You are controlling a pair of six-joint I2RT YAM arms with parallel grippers.
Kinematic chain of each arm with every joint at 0, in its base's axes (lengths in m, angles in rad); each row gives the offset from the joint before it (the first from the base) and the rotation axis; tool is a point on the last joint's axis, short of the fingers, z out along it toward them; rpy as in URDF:
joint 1: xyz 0 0 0.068 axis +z
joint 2: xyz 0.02 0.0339 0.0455 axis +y
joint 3: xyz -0.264 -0.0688 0 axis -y
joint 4: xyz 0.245 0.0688 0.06 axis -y
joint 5: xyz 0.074 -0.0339 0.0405 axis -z
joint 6: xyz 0.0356 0 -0.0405 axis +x
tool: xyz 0 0 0 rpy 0 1.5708 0
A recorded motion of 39 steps. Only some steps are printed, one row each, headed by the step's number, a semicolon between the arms.
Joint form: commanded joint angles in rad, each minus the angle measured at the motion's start. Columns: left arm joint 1, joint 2, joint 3, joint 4, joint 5, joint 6; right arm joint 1, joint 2, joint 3, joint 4, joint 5, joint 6.
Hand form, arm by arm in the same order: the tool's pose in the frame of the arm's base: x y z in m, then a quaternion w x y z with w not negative. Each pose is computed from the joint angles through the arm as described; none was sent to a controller.
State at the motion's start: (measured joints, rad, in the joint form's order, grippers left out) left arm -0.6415 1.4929 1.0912 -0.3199 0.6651 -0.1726; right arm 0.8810 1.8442 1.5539 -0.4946 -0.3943 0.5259
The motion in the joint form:
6: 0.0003 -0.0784 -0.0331 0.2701 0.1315 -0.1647; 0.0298 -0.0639 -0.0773 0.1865 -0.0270 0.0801
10: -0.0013 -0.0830 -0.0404 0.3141 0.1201 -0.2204; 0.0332 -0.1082 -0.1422 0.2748 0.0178 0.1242
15: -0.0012 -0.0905 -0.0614 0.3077 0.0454 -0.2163; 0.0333 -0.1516 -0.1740 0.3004 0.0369 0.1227
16: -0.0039 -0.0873 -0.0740 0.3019 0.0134 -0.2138; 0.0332 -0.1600 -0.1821 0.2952 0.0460 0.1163
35: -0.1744 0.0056 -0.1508 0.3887 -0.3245 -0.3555; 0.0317 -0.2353 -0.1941 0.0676 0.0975 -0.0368
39: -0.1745 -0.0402 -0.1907 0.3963 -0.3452 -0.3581; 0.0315 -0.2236 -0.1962 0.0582 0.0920 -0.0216
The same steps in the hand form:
6: 0.2414 -0.2120 0.3060 0.29519 0.32737 0.72867 -0.52415; 0.2422 0.3358 0.2946 0.19991 -0.22706 0.84291 0.44495
10: 0.2417 -0.2125 0.3088 0.29921 0.31007 0.72805 -0.53318; 0.2377 0.3299 0.2973 0.22733 -0.20377 0.83617 0.45566
15: 0.2417 -0.2100 0.3026 0.31352 0.29122 0.74664 -0.50934; 0.2327 0.3225 0.3052 0.24644 -0.20170 0.82868 0.46029
16: 0.2418 -0.2100 0.2964 0.31391 0.28317 0.75743 -0.49758; 0.2316 0.3204 0.3050 0.24930 -0.20196 0.83029 0.45572
35: 0.2212 -0.2525 0.2474 0.30657 0.20751 0.82368 -0.42955; 0.2160 0.2964 0.3074 0.24100 -0.24998 0.85832 0.37779
39: 0.2144 -0.2442 0.2489 0.31694 0.20190 0.82258 -0.42678; 0.2167 0.2976 0.3019 0.22807 -0.24389 0.86473 0.37515

